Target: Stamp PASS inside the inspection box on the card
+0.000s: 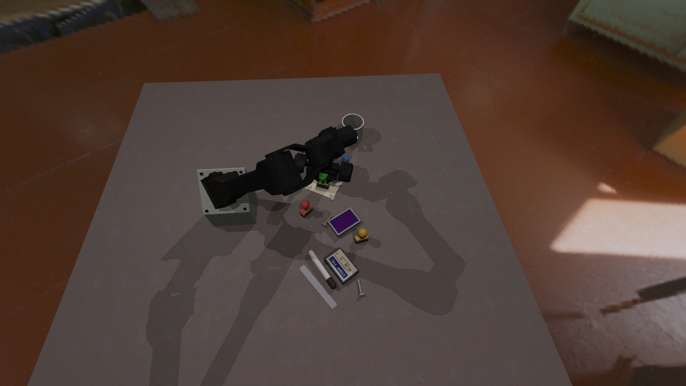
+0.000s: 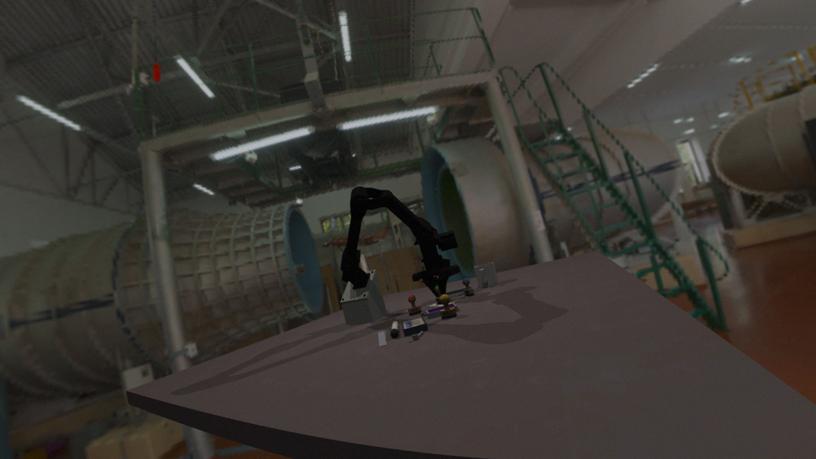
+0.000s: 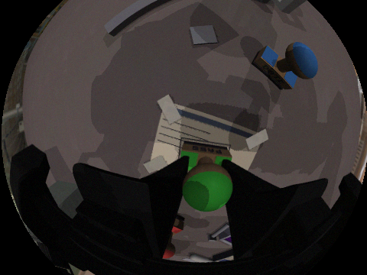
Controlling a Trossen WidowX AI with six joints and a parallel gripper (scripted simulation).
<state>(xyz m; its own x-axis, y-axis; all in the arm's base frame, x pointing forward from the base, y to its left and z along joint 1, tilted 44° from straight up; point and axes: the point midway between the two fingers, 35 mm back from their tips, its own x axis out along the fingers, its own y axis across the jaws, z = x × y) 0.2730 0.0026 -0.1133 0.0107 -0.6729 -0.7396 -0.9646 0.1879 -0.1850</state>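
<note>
Now: gripper tip right at the green-knobbed stamp. Also, from my gripper tip: red stamp (60 mm behind, 100 mm to the right, 10 mm below); blue stamp (80 mm ahead, 70 mm to the left, 10 mm below); white card (30 mm below).
</note>
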